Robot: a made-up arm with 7 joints. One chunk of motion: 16 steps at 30 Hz.
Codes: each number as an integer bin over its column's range. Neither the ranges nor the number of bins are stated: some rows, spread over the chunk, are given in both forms.
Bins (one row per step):
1: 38 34 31 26 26 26 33
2: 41 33 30 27 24 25 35
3: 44 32 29 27 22 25 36
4: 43 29 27 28 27 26 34
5: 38 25 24 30 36 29 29
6: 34 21 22 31 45 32 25
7: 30 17 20 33 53 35 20
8: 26 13 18 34 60 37 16
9: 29 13 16 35 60 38 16
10: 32 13 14 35 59 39 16
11: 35 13 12 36 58 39 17
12: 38 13 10 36 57 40 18
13: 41 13 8 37 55 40 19
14: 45 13 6 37 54 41 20
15: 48 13 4 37 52 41 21
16: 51 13 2 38 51 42 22
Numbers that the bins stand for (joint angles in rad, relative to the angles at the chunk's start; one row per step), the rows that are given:
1: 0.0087 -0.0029 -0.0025 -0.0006 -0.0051 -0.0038 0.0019
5: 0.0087 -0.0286 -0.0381 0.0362 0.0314 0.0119 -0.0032
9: -0.0241 -0.0629 -0.0787 0.0822 0.1190 0.0590 -0.0197
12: 0.0087 -0.0629 -0.1092 0.0914 0.1081 0.0695 -0.0171
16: 0.0562 -0.0629 -0.1498 0.1098 0.0862 0.0800 -0.0121
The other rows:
2: 0.0197 -0.0057 -0.0076 0.0086 -0.0124 -0.0090 0.0044
3: 0.0306 -0.0086 -0.0127 0.0086 -0.0197 -0.0090 0.0057
4: 0.0270 -0.0171 -0.0229 0.0178 -0.0014 -0.0038 0.0032
6: -0.0059 -0.0400 -0.0483 0.0454 0.0643 0.0276 -0.0083
7: -0.0205 -0.0514 -0.0584 0.0638 0.0935 0.0433 -0.0146
8: -0.0351 -0.0629 -0.0686 0.0730 0.1190 0.0538 -0.0197
10: -0.0132 -0.0629 -0.0889 0.0822 0.1154 0.0643 -0.0197
11: -0.0022 -0.0629 -0.0990 0.0914 0.1117 0.0643 -0.0184
13: 0.0197 -0.0629 -0.1194 0.1006 0.1008 0.0695 -0.0159
14: 0.0343 -0.0629 -0.1295 0.1006 0.0971 0.0748 -0.0146
15: 0.0452 -0.0629 -0.1397 0.1006 0.0898 0.0748 -0.0133

